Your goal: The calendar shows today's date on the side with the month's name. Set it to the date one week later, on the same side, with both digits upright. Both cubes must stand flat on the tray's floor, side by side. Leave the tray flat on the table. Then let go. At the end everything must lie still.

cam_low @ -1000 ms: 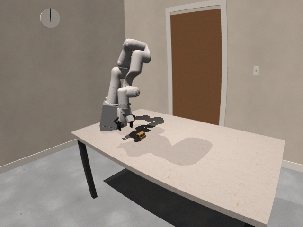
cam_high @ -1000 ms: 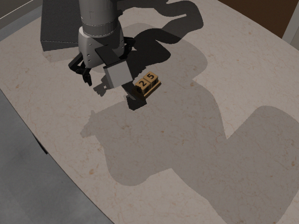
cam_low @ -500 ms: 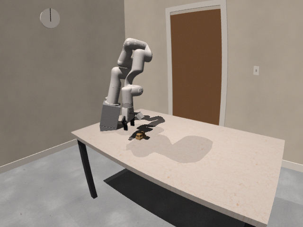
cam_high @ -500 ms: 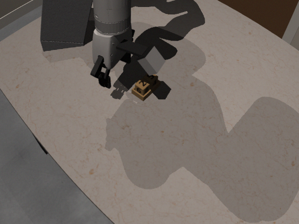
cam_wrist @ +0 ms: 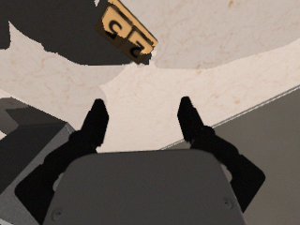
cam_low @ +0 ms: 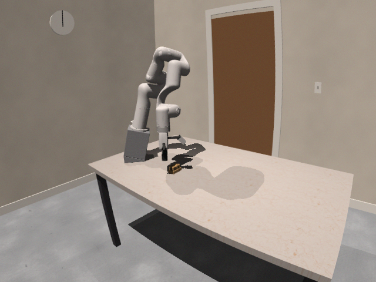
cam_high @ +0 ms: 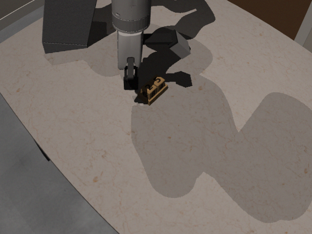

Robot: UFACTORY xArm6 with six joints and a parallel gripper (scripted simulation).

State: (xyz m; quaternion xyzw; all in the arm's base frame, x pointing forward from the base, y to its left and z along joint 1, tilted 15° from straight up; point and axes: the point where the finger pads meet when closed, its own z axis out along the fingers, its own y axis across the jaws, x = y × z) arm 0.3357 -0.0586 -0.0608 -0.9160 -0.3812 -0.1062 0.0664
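Now: hand 10 cm above the wooden tray, 5 cm to the right of it and 2 cm short of it.
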